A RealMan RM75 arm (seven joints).
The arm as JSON. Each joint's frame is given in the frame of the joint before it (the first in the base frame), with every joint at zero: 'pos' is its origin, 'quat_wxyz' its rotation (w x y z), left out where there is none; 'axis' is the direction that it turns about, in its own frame. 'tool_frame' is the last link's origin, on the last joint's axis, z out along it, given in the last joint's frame.
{
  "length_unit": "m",
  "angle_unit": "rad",
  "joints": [
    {
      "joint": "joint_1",
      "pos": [
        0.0,
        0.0,
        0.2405
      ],
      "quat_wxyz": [
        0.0,
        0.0,
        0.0,
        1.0
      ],
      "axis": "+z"
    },
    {
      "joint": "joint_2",
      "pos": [
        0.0,
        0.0,
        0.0
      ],
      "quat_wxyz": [
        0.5,
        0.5,
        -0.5,
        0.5
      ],
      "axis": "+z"
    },
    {
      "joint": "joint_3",
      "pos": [
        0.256,
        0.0,
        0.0
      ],
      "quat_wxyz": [
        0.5,
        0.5,
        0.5,
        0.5
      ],
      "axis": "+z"
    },
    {
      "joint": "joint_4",
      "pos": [
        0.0,
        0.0,
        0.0
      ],
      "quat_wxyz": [
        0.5,
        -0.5,
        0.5,
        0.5
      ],
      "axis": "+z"
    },
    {
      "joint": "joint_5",
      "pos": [
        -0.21,
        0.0,
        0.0
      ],
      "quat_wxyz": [
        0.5,
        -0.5,
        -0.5,
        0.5
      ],
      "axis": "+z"
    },
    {
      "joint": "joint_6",
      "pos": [
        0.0,
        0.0,
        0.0
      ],
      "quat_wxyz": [
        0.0,
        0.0,
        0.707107,
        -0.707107
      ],
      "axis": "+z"
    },
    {
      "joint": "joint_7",
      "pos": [
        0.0,
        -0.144,
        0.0
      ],
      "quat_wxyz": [
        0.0,
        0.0,
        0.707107,
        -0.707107
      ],
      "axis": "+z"
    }
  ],
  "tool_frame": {
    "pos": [
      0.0,
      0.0,
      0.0
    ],
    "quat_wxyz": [
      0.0,
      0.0,
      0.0,
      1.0
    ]
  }
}
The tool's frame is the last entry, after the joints.
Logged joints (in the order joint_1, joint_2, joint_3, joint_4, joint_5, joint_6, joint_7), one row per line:
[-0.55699, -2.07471, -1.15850, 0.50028, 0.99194, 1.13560, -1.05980]
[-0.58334, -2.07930, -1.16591, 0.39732, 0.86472, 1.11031, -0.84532]
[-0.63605, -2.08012, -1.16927, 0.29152, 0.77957, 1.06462, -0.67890]
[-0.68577, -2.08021, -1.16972, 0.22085, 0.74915, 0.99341, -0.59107]
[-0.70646, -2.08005, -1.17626, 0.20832, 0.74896, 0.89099, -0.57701]
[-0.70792, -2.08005, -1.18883, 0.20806, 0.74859, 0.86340, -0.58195]
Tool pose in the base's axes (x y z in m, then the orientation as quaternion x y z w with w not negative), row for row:
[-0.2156, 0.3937, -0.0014, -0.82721, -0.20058, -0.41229, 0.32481]
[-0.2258, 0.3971, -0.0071, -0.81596, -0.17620, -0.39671, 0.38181]
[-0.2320, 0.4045, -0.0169, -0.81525, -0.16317, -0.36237, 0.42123]
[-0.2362, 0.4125, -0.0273, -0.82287, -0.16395, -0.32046, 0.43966]
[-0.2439, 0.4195, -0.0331, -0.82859, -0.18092, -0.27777, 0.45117]
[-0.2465, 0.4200, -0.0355, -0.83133, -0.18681, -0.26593, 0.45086]
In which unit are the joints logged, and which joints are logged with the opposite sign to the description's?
The joints are logged in radians. Opposite sign: joint_3.
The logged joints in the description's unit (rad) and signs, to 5 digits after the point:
[-0.55699, -2.07471, 1.15850, 0.50028, 0.99194, 1.13560, -1.05980]
[-0.58334, -2.07930, 1.16591, 0.39732, 0.86472, 1.11031, -0.84532]
[-0.63605, -2.08012, 1.16927, 0.29152, 0.77957, 1.06462, -0.67890]
[-0.68577, -2.08021, 1.16972, 0.22085, 0.74915, 0.99341, -0.59107]
[-0.70646, -2.08005, 1.17626, 0.20832, 0.74896, 0.89099, -0.57701]
[-0.70792, -2.08005, 1.18883, 0.20806, 0.74859, 0.86340, -0.58195]

